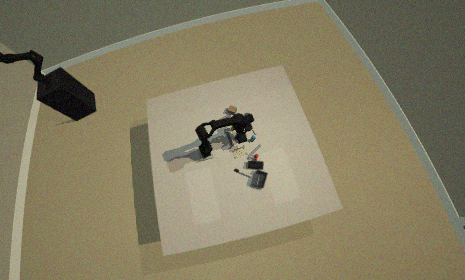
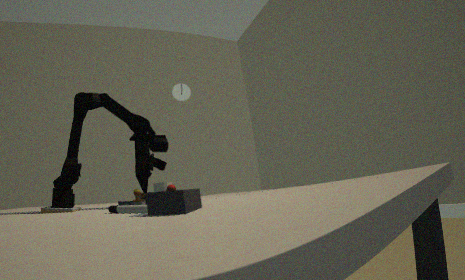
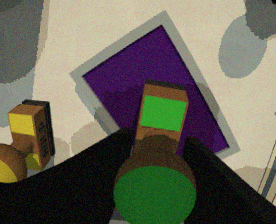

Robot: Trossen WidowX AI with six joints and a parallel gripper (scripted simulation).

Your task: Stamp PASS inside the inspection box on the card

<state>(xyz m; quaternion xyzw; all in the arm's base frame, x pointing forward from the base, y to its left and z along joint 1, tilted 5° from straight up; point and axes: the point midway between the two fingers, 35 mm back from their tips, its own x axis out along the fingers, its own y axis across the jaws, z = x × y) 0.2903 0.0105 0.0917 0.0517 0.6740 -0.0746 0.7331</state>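
Right now my gripper tip is 40 mm above the purple ink pad. The rest, counted from my gripper tip: grey block: 80 mm behind, 40 mm below, 20 mm to the left; then yellow-topped stamp: 80 mm to the left, 30 mm below, 20 mm behind; then green-topped stamp: right at my gripper tip.
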